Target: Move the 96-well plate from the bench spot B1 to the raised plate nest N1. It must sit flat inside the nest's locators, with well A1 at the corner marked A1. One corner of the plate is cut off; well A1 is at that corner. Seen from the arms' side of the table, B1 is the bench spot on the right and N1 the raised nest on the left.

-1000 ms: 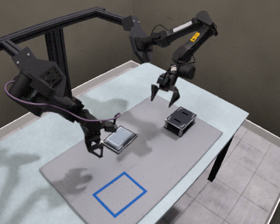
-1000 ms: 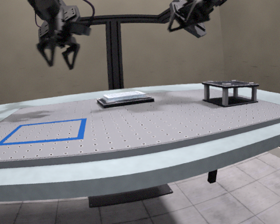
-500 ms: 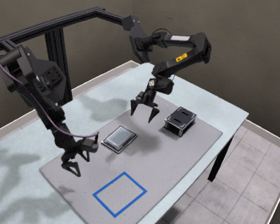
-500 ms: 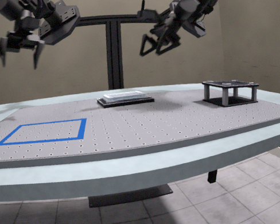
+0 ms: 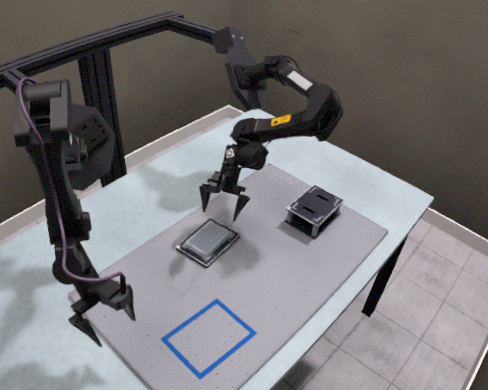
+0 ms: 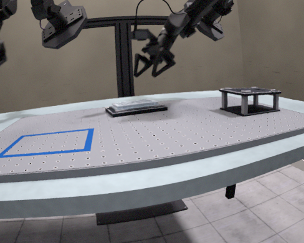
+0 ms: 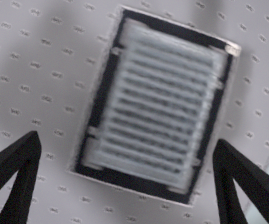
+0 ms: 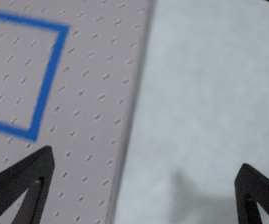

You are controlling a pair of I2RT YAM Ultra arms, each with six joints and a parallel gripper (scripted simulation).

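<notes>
My left hand is 9 cm above the white 96-well plate, 3 cm to the left of it and 1 cm past it.
</notes>
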